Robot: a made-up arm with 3 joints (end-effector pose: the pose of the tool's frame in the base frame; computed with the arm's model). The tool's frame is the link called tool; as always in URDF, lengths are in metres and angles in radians.
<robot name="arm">
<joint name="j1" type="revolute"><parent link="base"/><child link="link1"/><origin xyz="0.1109 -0.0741 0.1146" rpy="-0.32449 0.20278 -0.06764"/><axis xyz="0 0 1"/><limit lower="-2.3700" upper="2.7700" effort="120" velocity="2.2"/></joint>
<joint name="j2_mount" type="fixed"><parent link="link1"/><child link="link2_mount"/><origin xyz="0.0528 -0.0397 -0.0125" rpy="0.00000 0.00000 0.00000"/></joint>
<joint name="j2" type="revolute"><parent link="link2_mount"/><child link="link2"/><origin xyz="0.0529 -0.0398 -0.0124" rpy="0.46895 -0.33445 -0.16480"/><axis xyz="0 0 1"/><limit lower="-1.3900" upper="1.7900" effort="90" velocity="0.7"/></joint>
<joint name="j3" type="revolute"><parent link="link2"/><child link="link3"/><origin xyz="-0.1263 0.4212 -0.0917" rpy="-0.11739 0.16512 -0.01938"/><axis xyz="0 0 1"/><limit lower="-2.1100" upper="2.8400" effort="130" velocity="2.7"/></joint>
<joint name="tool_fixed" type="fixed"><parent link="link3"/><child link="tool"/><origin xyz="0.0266 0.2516 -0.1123" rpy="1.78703 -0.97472 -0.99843"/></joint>
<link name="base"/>
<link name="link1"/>
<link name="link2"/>
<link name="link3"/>
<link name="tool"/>
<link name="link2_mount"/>
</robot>
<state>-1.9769 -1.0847 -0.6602</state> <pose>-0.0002 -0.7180 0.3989 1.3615 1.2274 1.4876</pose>
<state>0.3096 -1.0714 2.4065</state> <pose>0.2162 0.3011 0.0103 2.1384 -0.3421 1.0873</pose>
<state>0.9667 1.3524 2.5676</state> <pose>0.1441 -0.3713 -0.1724 -0.2026 -1.5861 -1.1722</pose>
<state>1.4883 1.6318 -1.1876</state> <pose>-0.1359 -0.3971 -0.1148 2.2883 -0.0905 0.9655</pose>
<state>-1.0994 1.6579 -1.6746</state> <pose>0.0960 0.0048 -0.2447 -0.2204 -2.1458 -0.1612</pose>
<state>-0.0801 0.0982 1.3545</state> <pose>-0.1024 0.3604 -0.1052 1.6987 -0.4806 1.0855</pose>
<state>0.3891 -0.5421 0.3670</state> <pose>0.2203 0.5940 0.0065 1.2189 -1.1417 -0.0150</pose>
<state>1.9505 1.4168 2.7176</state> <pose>0.2386 -0.1689 -0.2432 0.6293 -0.9965 -0.4477</pose>
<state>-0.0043 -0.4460 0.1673</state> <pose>0.4488 0.4983 -0.0299 0.8400 -1.4842 -0.2359</pose>
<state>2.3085 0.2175 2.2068</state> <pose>0.0519 -0.4371 0.0298 -0.7856 -1.4312 -0.6661</pose>
